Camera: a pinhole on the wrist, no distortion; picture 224 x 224 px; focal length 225.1 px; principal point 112.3 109.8 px. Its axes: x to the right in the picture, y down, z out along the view. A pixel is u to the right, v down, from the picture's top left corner.
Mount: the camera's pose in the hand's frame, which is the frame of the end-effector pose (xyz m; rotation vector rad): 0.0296 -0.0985 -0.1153 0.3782 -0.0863 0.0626
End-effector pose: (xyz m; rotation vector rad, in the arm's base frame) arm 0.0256 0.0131 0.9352 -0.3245 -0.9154 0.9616
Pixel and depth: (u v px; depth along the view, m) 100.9 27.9 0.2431
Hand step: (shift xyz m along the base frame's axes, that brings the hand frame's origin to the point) 0.0940 -0.1576 0.2140
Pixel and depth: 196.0 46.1 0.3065
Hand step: 0.0768 -0.0784 0.3297
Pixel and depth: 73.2 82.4 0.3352
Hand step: -0.0019 -0.2129 0.2386
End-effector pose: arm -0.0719 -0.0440 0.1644 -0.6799 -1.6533 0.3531
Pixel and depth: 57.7 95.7 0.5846
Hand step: -0.4589 -0.3128 0.0072
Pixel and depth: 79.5 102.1 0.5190
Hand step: -0.4075 -0.2425 0.0452
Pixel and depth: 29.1 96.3 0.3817
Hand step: -0.2622 -0.2614 0.0042
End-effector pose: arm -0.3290 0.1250 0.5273 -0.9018 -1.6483 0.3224
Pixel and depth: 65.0 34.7 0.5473
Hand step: -0.4687 -0.3149 0.1356
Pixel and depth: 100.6 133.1 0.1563
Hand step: -0.0866 -0.0793 0.0873
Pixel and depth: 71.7 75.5 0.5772
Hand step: -0.4975 -0.2467 0.0687
